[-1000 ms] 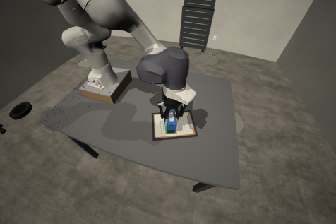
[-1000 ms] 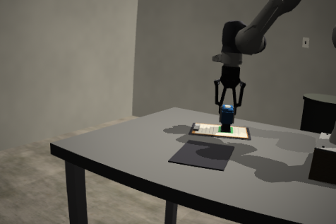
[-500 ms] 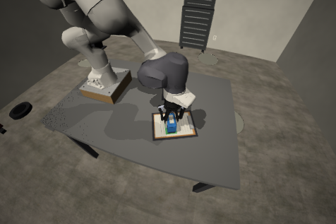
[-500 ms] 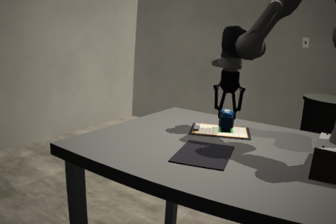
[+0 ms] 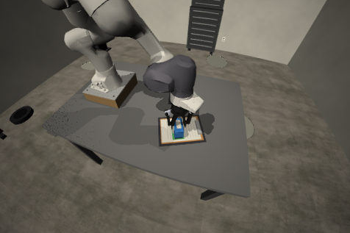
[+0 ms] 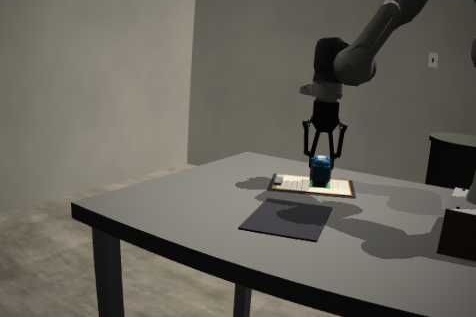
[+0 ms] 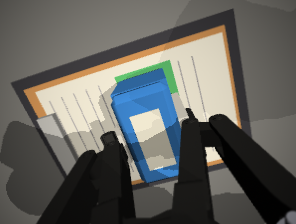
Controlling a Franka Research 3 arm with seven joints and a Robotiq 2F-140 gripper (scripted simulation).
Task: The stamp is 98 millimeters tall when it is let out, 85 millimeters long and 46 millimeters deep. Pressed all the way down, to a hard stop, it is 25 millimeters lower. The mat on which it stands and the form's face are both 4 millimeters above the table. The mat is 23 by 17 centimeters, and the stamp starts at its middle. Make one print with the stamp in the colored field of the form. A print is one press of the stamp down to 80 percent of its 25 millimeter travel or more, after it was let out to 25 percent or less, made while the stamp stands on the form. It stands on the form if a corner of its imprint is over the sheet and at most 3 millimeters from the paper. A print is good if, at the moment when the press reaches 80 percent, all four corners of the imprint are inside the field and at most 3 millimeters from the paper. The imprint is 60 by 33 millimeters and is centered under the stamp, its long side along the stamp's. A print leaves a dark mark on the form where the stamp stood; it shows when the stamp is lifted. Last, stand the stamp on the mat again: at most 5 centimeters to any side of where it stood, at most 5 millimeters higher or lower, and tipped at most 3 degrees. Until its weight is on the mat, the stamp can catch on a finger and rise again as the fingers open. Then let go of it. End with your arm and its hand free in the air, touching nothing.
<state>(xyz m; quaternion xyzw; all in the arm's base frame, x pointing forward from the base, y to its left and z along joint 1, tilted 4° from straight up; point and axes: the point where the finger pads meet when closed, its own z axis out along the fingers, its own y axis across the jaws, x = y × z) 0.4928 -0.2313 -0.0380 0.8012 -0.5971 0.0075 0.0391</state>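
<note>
My gripper is now 1 cm above the blue stamp. Round my hand: form 4 cm below, 3 cm ahead, 2 cm to the left; then dark mat 32 cm to the left, 4 cm below, 2 cm behind.
</note>
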